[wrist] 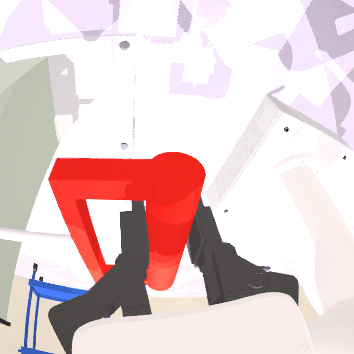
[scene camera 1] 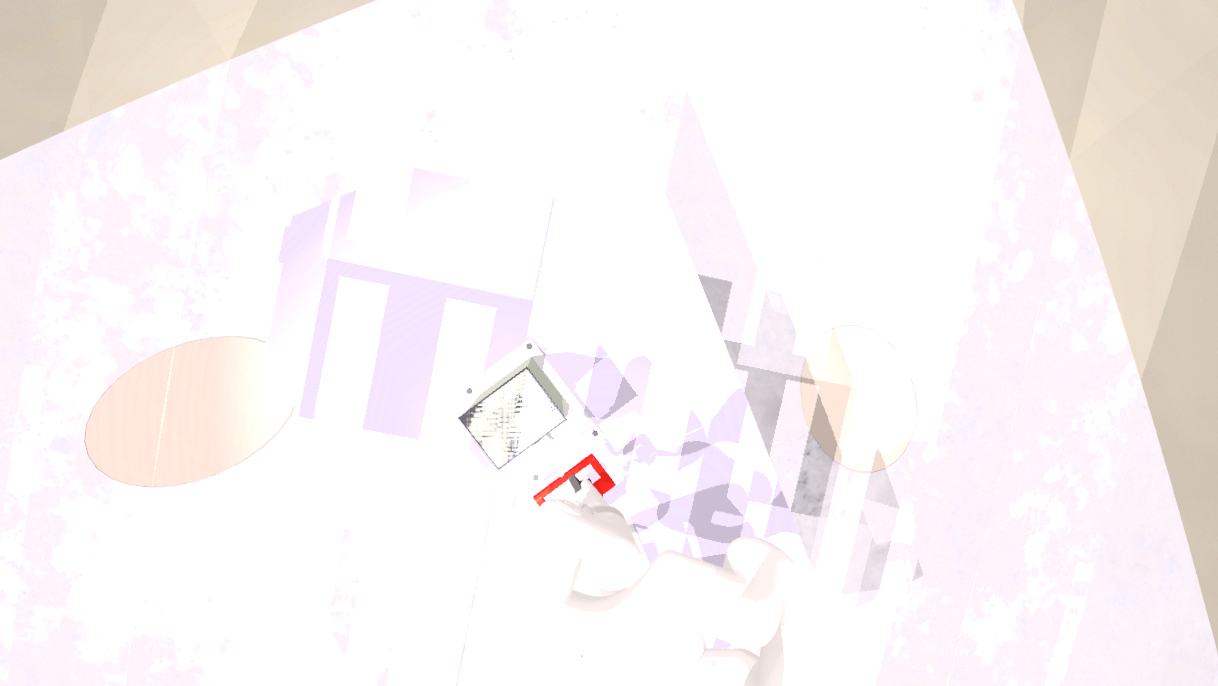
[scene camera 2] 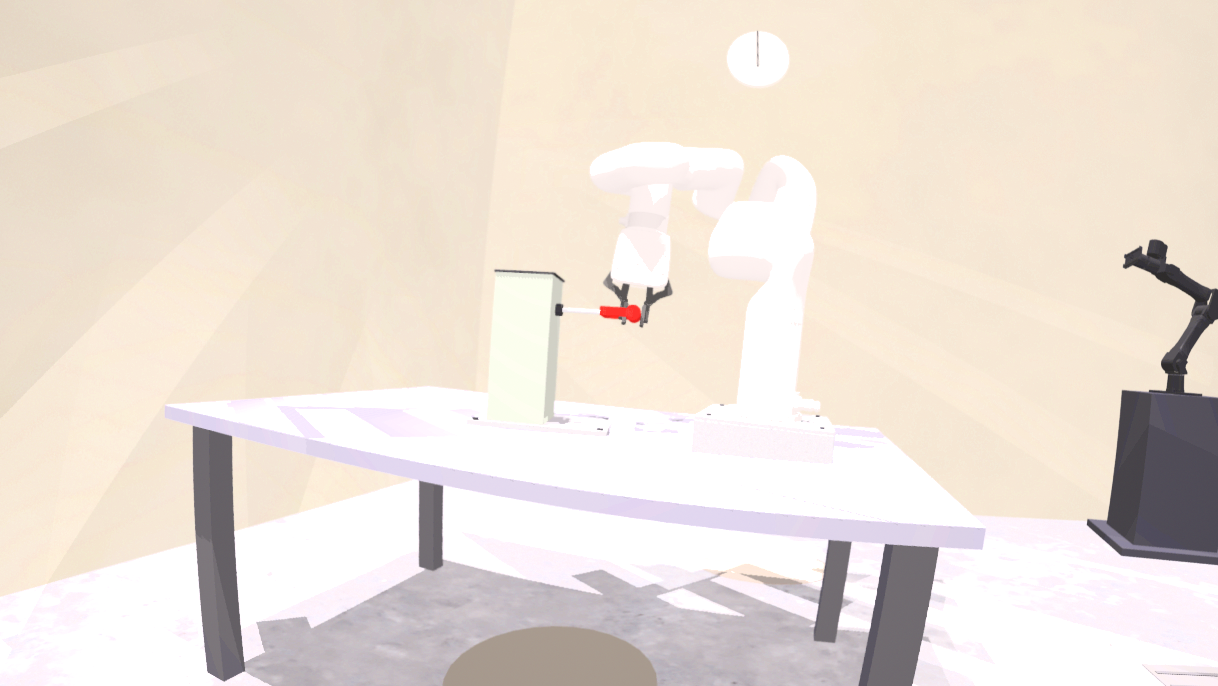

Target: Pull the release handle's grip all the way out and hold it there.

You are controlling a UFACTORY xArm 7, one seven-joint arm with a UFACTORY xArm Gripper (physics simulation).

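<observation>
The red release handle's frame (scene camera 1: pixel 601 474) (scene camera 2: pixel 615 312) (wrist: pixel 100 172) stands out from a pale green column (scene camera 2: pixel 521 349) (wrist: pixel 25 125) on a white rod (scene camera 2: pixel 581 310) (wrist: pixel 40 234). A stretch of rod shows between the black collar (scene camera 2: pixel 559 309) on the column and the red frame. The round grip bar (wrist: pixel 176 212) is at the frame's far end from the column. My gripper (scene camera 1: pixel 579 483) (scene camera 2: pixel 634 320) (wrist: pixel 161 202) points down and is shut on this bar, one dark finger inside the frame, the other outside. The lower finger pads are partly hidden by the bar in the wrist view.
The column stands on a white base plate (scene camera 2: pixel 588 429) with bolts, on the white table (scene camera 2: pixel 681 502). My arm's base block (scene camera 2: pixel 762 438) is on the table to the right. A blue frame (wrist: pixel 60 291) shows low in the wrist view. A dark arm (scene camera 2: pixel 1189 332) stands far right.
</observation>
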